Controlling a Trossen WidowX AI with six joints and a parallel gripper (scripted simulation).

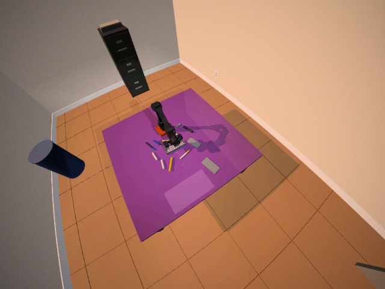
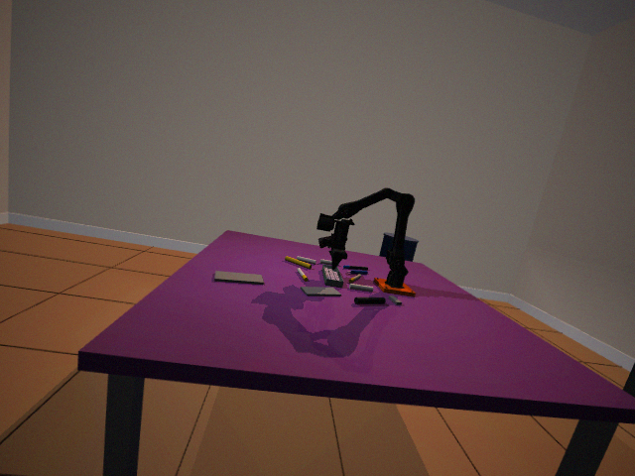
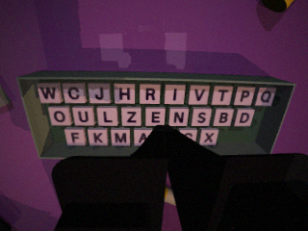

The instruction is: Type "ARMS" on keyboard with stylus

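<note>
Now: gripper tip 15 cm past the blue stylus, 10 cm to the left of it and 3 cm above it. The rest, counted from my gripper tip: black stick (6 cm behind, 24 cm to the left, 3 cm below); then blue-capped pen (17 cm behind, 17 cm to the right, 3 cm below).
</note>
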